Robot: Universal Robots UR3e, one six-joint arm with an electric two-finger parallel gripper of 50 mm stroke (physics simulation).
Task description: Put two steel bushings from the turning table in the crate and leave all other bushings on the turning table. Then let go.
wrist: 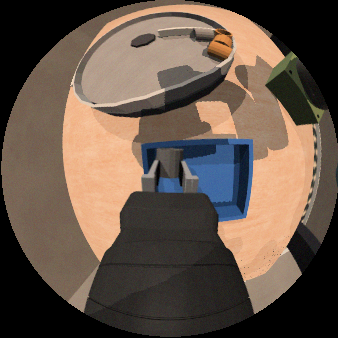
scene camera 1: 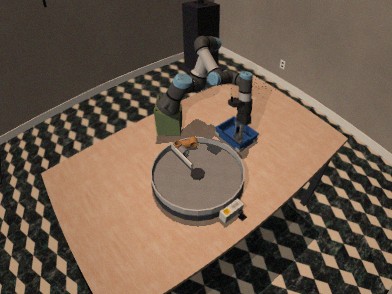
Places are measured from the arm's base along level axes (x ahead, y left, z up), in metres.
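Pixels of known places: gripper, fingertip midpoint: [wrist: 169, 167] [scene camera 1: 239, 134]; arm's base, origin of the base link: [scene camera 1: 167, 106].
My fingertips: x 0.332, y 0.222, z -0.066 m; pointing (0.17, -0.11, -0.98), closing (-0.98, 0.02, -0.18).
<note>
For each thing: its top centre in the pictures, then the offset to it from my fingertips. "spot": a spot on its surface instead.
- dark grey steel bushing, middle of its top: [wrist: 166, 163] 0.002 m ahead, 0.007 m right, 0.007 m up
- blue crate, middle of its top: [wrist: 200, 185] [scene camera 1: 237, 130] 0.048 m back, 0.031 m left, 0.026 m down
- grey turning table, middle of its top: [wrist: 141, 38] [scene camera 1: 197, 173] 0.075 m ahead, 0.308 m right, 0.015 m down
- pale guide bar, surface spot: [wrist: 172, 32] spot: 0.000 m ahead, 0.308 m right, 0.010 m down
- white box with a yellow button, middle of its top: [scene camera 1: 232, 207] 0.308 m ahead, 0.295 m right, 0.018 m down
My gripper [scene camera 1: 239, 135] [wrist: 169, 167] is shut on a dark grey steel bushing [wrist: 169, 159], which it holds upright between its fingers. The fingers are low within the outline of the blue crate [scene camera 1: 226, 138] [wrist: 249, 175], near its left end in the wrist view. Whether the held bushing touches the crate floor I cannot tell. The gripper and bushing hide part of the crate floor. On the grey turning table [scene camera 1: 215, 190] [wrist: 115, 70], another steel bushing [scene camera 1: 184, 151] [wrist: 203, 34] lies against the guide bar, beside orange bushings [scene camera 1: 188, 143] [wrist: 219, 49] at the rim.
The pale guide bar [scene camera 1: 181, 156] [wrist: 172, 32] runs inward from the turning table's rim. The turning table's raised rim stands close to the crate. The green robot base block [scene camera 1: 168, 125] [wrist: 285, 82] is on the far side. A white box with a yellow button [scene camera 1: 231, 210] sits at the turning table's near edge.
</note>
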